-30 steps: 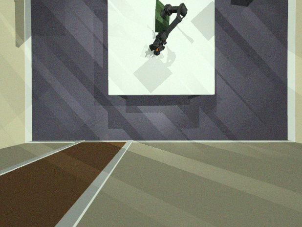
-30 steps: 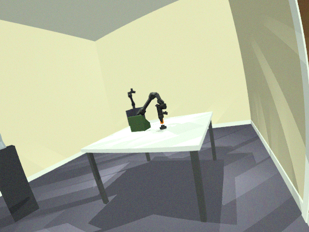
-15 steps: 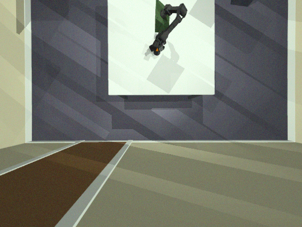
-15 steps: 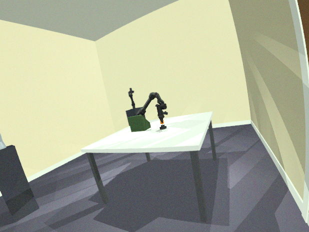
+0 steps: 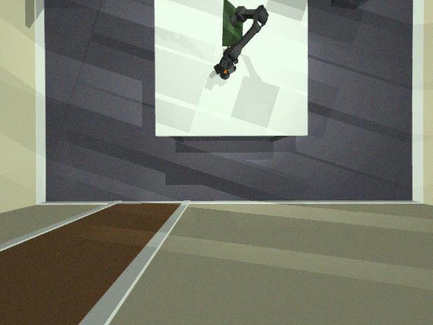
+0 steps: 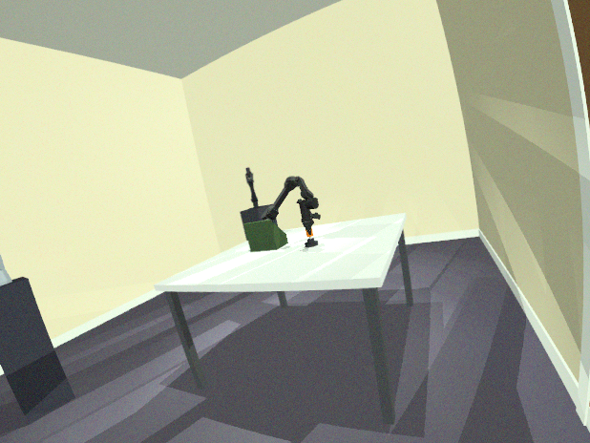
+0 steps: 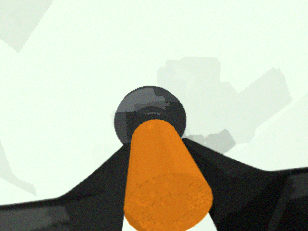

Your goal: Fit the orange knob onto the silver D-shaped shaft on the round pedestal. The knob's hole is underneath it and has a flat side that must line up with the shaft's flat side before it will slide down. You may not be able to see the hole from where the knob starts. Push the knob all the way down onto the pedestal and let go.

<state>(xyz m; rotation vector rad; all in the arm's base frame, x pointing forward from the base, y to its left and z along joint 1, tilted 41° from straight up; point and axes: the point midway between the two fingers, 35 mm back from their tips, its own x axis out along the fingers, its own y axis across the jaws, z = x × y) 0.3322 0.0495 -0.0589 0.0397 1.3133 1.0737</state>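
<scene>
My gripper tip is 30 mm below the orange knob. Round my gripper tip: pedestal: 40 mm below.
</scene>
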